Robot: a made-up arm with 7 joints.
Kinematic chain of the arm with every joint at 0, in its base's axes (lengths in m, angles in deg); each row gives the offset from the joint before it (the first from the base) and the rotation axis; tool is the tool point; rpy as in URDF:
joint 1: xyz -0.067 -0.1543 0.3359 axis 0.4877 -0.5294 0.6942
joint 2: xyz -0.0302 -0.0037 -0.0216 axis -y
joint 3: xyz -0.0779 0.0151 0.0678 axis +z
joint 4: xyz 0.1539 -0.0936 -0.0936 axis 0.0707 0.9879 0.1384
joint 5: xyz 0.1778 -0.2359 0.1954 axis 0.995 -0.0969 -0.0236
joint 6: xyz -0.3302 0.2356 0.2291 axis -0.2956 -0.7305 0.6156
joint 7: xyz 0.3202 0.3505 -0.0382 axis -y
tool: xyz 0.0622 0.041 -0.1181 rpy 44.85 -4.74 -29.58
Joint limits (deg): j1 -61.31..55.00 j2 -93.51..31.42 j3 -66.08..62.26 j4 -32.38..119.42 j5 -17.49..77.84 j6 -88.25..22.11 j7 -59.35..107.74
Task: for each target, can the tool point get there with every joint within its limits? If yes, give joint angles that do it. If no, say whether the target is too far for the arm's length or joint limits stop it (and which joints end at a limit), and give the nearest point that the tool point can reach.
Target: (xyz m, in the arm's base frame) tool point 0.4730 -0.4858 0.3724
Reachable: yes | joints -28.33 -77.46 -48.82 -12.99 63.92 -41.43 -42.02
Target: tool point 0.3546 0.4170 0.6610
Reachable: yes | joints 29.13 -56.87 48.66 17.82 54.47 -3.32 -5.96
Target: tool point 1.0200 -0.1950 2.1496
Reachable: no: too far | nearest point 0.5107 -0.1691 1.2795 | short by 1.008 m
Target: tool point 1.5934 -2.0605 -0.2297
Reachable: no: too far | nearest point 0.7027 -1.0389 0.0466 | short by 1.383 m
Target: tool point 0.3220 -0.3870 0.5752
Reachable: yes | joints -26.73 21.04 -23.34 43.26 56.51 -69.45 19.45
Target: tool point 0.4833 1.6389 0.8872
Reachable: no: too far | nearest point 0.2516 0.9144 0.6522 | short by 0.796 m
